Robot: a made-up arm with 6 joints.
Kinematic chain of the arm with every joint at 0, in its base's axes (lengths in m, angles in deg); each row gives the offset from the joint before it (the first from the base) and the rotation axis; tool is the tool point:
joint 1: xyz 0 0 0.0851 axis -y
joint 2: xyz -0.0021 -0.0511 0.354 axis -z
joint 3: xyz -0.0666 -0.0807 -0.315 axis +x
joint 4: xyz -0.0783 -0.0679 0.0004 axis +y
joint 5: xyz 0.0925 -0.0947 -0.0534 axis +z
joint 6: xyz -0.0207 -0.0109 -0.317 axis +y
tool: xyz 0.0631 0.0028 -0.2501
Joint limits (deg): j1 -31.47..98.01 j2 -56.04..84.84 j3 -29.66..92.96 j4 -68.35..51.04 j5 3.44..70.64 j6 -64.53..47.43
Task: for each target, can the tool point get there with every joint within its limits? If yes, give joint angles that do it. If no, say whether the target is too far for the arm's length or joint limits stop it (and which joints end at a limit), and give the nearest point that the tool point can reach.
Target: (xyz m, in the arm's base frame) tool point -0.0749 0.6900 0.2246
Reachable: no: joint limits stop it (at a limit: joint 1, joint 3, joint 4, joint 5) | nearest point -0.0135 0.5963 0.2140 | short by 0.113 m
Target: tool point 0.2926 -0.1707 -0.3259
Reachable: yes | joints -15.63 8.08 33.78 -54.97 24.21 16.73
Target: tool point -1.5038 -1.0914 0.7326
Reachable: no: too far | nearest point -0.6553 -0.4827 0.3048 | short by 1.129 m
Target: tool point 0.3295 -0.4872 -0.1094
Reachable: yes | joints 80.45 67.11 6.32 -48.27 62.03 32.30
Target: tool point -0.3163 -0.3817 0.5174
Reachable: no: joint limits stop it (at a limit: joint 1, joint 3, joint 4, joint 5) | nearest point -0.2252 -0.3292 0.4542 | short by 0.123 m
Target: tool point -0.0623 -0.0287 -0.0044
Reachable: no: joint limits stop it (at a limit: joint 1, joint 2, joint 5, joint 6) | nearest point -0.1261 0.1442 -0.1254 | short by 0.220 m
